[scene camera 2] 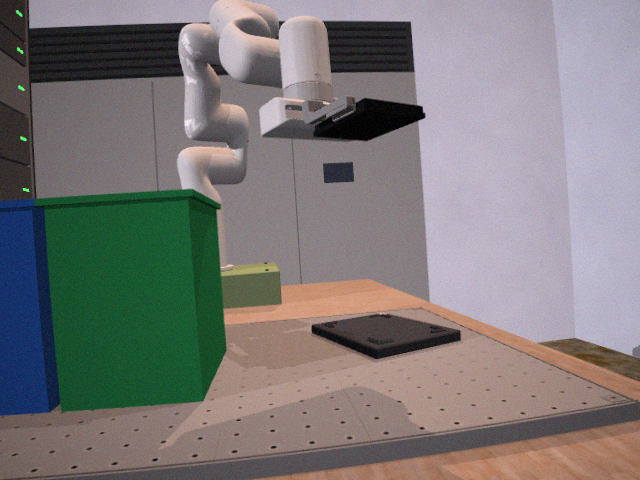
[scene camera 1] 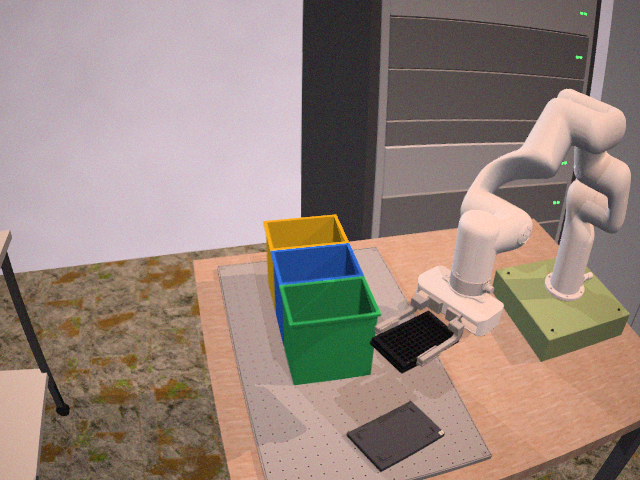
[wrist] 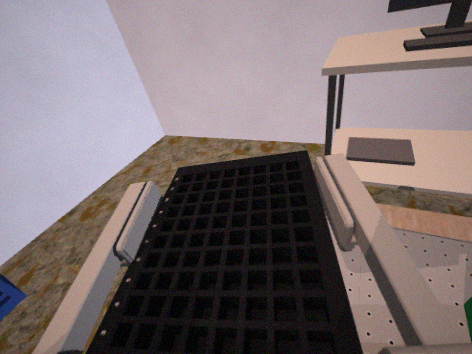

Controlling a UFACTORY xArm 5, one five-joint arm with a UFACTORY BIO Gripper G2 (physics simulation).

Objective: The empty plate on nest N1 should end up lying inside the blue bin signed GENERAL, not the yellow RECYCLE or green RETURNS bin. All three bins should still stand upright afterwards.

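Where they show: end effector, tool point: (scene camera 2: 373, 112) (scene camera 1: 407, 341) (wrist: 232, 210); arm's base, origin of the base link: (scene camera 1: 564, 287).
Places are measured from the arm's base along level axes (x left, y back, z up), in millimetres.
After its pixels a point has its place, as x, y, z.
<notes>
My gripper (scene camera 1: 400, 343) @[259, -624, 220] (wrist: 238, 210) @[259, -624, 220] is shut on the black, many-welled plate (scene camera 1: 413, 335) @[247, -608, 219] (scene camera 2: 377, 118) @[257, -642, 208] (wrist: 240, 250) @[248, -606, 219], one finger along each long side. The plate is held roughly level, well above the table and higher than the bin rims, on the robot's side of the green bin. The blue bin (scene camera 1: 315, 260) @[-191, -647, 86] (scene camera 2: 18, 310) @[-99, -751, 28] stands upright between the yellow bin (scene camera 1: 305, 229) @[-321, -636, 90] and the green bin (scene camera 1: 330, 351) @[55, -685, 31] (scene camera 2: 118, 299) @[-15, -758, 32], which also stand upright. Their floors and lettering are hidden. The dark flat nest (scene camera 1: 395, 434) @[257, -609, -48] (scene camera 2: 385, 335) @[248, -649, -48] carries no plate.
The bins and nest stand on a perforated grey board (scene camera 1: 320, 413) @[144, -731, -60] (scene camera 2: 310, 413) @[133, -816, -60] on the wooden table (scene camera 1: 547, 397) @[279, -221, -73]. The robot's green base block (scene camera 1: 584, 322) @[150, -34, 1] (scene camera 2: 250, 286) @[100, -170, -29] is at the right in scene camera 1. A tall rack cabinet (scene camera 1: 379, 129) stands behind the table.
</notes>
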